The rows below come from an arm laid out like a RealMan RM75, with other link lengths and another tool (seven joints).
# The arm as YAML. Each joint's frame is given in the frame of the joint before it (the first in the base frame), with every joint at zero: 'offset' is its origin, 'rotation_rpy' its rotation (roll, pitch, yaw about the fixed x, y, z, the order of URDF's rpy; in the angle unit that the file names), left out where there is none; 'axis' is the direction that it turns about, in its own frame. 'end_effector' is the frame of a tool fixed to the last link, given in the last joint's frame.
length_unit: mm
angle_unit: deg
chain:
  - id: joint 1
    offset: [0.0, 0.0, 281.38]
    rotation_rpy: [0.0, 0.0, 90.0]
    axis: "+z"
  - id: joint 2
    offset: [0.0, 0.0, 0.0]
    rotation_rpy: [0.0, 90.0, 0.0]
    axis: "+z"
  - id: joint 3
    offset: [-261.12, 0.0, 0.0]
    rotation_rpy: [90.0, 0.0, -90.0]
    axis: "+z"
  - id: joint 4
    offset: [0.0, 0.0, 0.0]
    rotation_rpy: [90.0, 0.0, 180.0]
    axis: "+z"
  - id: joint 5
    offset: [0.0, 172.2, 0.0]
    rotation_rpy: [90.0, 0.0, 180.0]
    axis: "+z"
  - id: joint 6
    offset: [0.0, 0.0, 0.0]
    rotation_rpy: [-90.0, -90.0, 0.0]
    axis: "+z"
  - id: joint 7
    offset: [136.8, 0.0, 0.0]
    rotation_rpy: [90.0, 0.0, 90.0]
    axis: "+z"
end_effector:
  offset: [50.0, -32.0, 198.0]
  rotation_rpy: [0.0, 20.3, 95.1]
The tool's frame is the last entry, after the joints.
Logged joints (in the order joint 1, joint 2, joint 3, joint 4, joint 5, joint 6, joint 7), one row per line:
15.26 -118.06 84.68 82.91 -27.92 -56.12 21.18
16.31 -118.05 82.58 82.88 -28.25 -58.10 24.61
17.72 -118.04 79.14 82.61 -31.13 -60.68 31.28
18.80 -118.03 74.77 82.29 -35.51 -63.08 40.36
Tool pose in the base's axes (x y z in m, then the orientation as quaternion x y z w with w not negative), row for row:
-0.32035 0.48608 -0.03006 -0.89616 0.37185 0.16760 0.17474
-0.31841 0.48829 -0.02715 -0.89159 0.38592 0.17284 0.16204
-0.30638 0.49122 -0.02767 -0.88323 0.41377 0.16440 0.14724
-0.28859 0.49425 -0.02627 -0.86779 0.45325 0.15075 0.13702
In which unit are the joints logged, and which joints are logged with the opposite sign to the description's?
The joints are logged in degrees. Opposite sign: joint 1.
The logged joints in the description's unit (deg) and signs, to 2 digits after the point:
-15.26 -118.06 84.68 82.91 -27.92 -56.12 21.18
-16.31 -118.05 82.58 82.88 -28.25 -58.10 24.61
-17.72 -118.04 79.14 82.61 -31.13 -60.68 31.28
-18.80 -118.03 74.77 82.29 -35.51 -63.08 40.36

